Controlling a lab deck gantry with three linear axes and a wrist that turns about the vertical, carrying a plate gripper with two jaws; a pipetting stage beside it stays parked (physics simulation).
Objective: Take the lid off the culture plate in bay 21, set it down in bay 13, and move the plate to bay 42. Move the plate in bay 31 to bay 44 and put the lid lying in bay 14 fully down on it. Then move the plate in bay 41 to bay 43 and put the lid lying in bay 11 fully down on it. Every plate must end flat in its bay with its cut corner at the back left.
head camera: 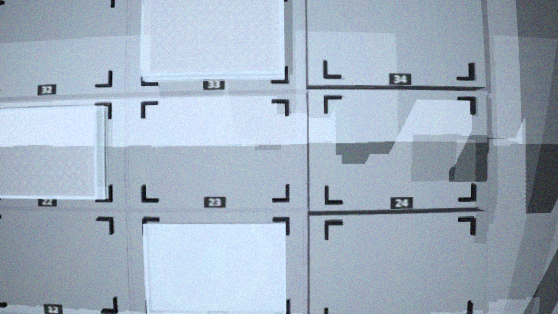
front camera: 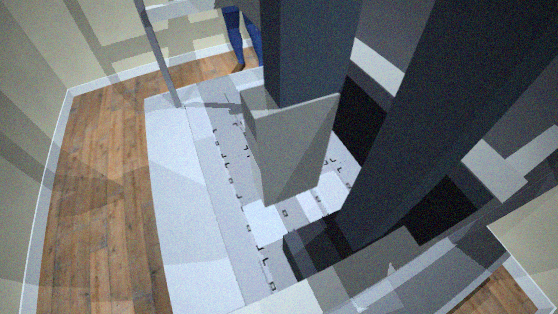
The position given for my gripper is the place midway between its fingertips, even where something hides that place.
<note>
I see my gripper (front camera: 327,264) and a white lid (head camera: 243,260).
The white lid is seen too in the front camera view (front camera: 266,225).
</note>
